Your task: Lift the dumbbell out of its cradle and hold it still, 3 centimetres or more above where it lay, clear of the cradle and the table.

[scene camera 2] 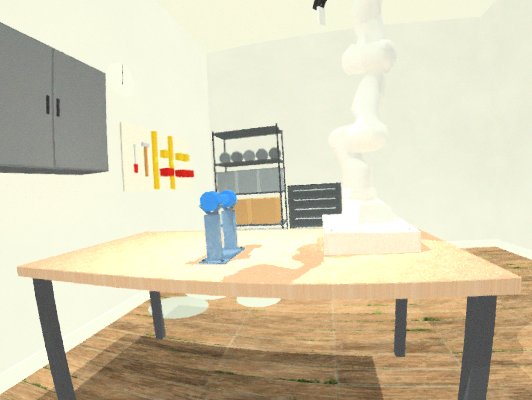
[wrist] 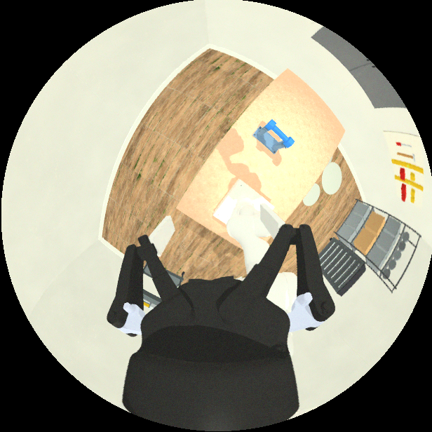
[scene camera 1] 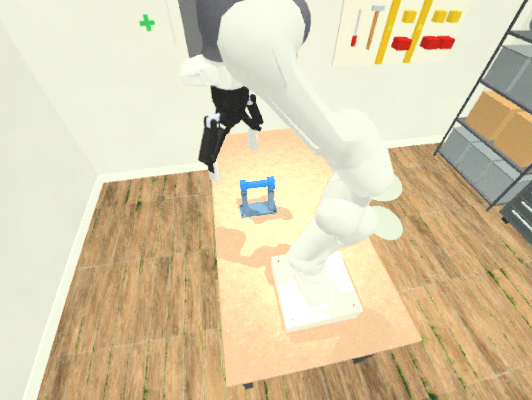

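A bright blue dumbbell [scene camera 1: 257,184] [scene camera 2: 210,201] [wrist: 280,133] lies across the tops of two uprights of a grey-blue cradle [scene camera 1: 258,209] [scene camera 2: 213,238] [wrist: 269,142]. The cradle stands upright on the table [scene camera 1: 250,350] [scene camera 2: 280,288] [wrist: 300,100]. My gripper [scene camera 1: 234,157] [wrist: 215,217] is wide open and empty, high above the table and well apart from the dumbbell. In the scene camera 2 view part of one finger shows at the top edge, far above the dumbbell's level.
The arm's white base [scene camera 1: 320,305] [scene camera 2: 372,241] [wrist: 232,197] is bolted on the same table, to the right of the cradle in the scene camera 2 view. A grey wall cabinet [scene camera 2: 52,100] hangs at the left there. A shelf rack [scene camera 2: 247,132] stands far behind the table.
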